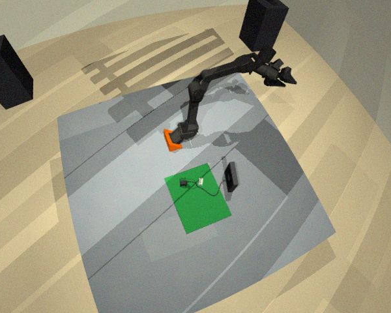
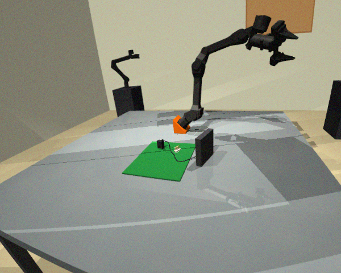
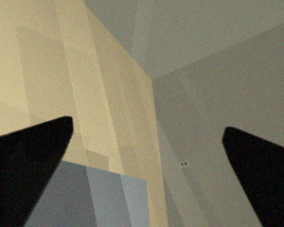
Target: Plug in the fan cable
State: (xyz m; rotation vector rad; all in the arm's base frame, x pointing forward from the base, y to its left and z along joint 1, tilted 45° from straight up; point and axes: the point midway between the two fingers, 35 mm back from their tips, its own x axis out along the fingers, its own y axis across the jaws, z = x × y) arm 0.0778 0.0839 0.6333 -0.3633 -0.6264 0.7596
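My gripper tip is 580 mm to the left of the black plug, 390 mm above it and 140 mm short of it. From my gripper tip the other things lie so: header: 490 mm to the right, 420 mm below, 150 mm ahead; black fan: 360 mm to the right, 360 mm below, 200 mm ahead; green board: 540 mm to the right, 430 mm below, 220 mm ahead.
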